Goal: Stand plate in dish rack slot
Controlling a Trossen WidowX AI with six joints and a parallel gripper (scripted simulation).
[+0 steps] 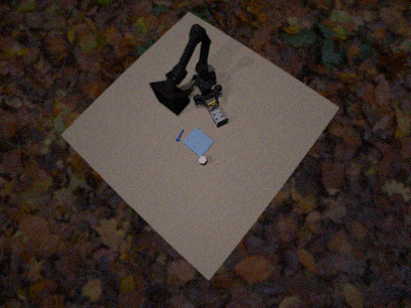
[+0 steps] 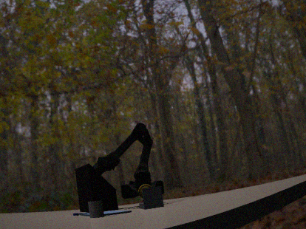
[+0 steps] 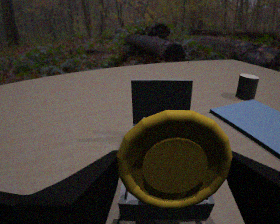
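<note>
The dish rack lies 5 cm ahead of my gripper tip, 2 cm to the right of it and 4 cm below it. The rest, counted from my gripper tip: yellow plate 1 cm behind; then blue spoon 3 cm behind, 28 cm to the right, 6 cm below; then light blue mat 8 cm ahead, 22 cm to the right, 6 cm below.
</note>
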